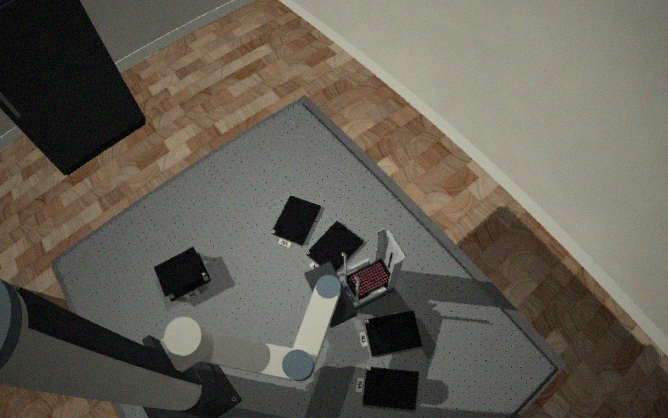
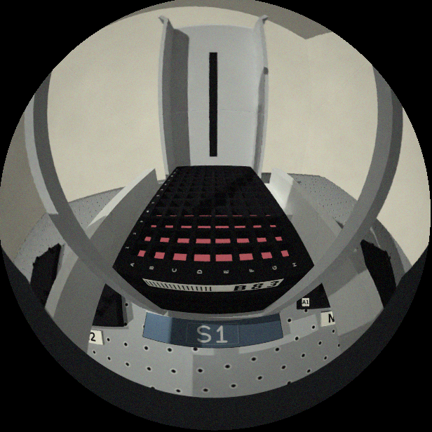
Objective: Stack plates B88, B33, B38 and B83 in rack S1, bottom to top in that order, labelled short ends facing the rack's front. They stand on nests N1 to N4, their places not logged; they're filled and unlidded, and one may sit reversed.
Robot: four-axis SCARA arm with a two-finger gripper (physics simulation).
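Places are measured from the arm's base along level axes (x ahead, y left, z up), in centimetres.
Pixels of known places: gripper, fingertip midpoint: [image 1: 377, 274].
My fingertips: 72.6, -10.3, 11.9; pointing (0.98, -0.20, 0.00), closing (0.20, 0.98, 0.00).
Ahead of a thing's pixels: the offset from my fingertips to its top centre, as dx, dy, dz. Level surfaces: height alone.
My gripper [image 1: 369, 278] [image 2: 213, 175] is shut on plate B83 @(-2.4, +0.5, -0.1) [image 1: 376, 283] [image 2: 215, 250], with a finger along each long side. The plate is black with pink-filled wells and lies level between the guides of rack S1 @(-3.0, +0.7, +19.6) [image 1: 397, 254] [image 2: 240, 100]. Its labelled short end faces the blue S1 front plate. Whatever is under B83 is hidden, and contact below it cannot be seen. Nests N1 @(-6.5, +36.3, -8.4) [image 1: 297, 220], N2 @(-2.3, +19.1, -8.4) [image 1: 336, 243] [image 2: 107, 307], N3 @(-6.2, -16.4, -8.4) [image 1: 393, 333] and N4 @(-18.2, -29.7, -8.4) [image 1: 391, 388] show plain black tops without pink wells.
The rack's tall slotted back wall and curved front guides rise close around the gripper. N2 and N3 stand on either side of the rack. A separate black block @(-51.1, +43.0, -3.6) [image 1: 182, 274] stands at the left on the grey perforated table @(dz -10.5) [image 1: 240, 185]. The arm reaches in from the lower left.
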